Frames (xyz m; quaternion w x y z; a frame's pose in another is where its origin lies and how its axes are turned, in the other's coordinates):
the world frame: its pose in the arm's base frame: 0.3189 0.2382 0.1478 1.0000 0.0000 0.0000 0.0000
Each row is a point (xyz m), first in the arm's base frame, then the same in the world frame.
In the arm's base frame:
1: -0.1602 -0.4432 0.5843
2: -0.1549 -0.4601 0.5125
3: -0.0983 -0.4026 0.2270
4: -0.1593 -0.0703 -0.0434
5: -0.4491 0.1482 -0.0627
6: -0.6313 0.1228 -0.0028
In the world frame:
1: -0.4791 -0.6814 0.4365
2: -0.4738 -0.6983 0.3647
3: -0.4172 -0.6408 0.0792
4: -0.4782 -0.3085 -0.1912
5: -0.7680 -0.0900 -0.2105
6: -0.9502 -0.1154 -0.1506

